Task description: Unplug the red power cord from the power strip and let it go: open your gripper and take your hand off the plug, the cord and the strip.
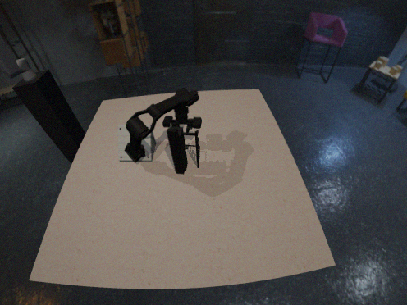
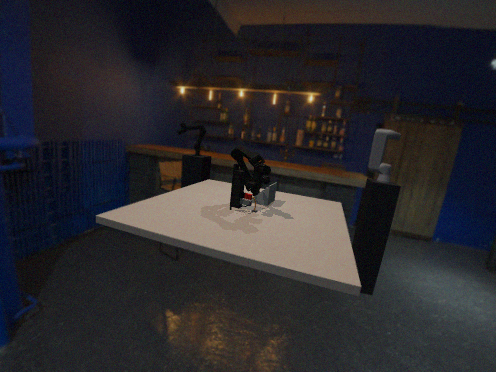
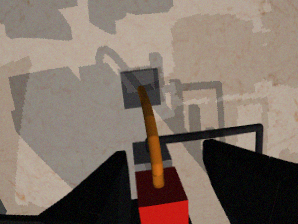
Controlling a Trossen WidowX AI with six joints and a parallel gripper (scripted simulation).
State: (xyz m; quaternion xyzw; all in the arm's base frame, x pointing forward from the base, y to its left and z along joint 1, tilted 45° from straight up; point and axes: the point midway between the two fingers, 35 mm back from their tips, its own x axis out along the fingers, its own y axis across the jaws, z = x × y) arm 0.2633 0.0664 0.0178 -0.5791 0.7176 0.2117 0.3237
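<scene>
Right now my gripper tip is 70 mm to the left of the red plug, 10 mm past it and 10 mm above it.
</scene>
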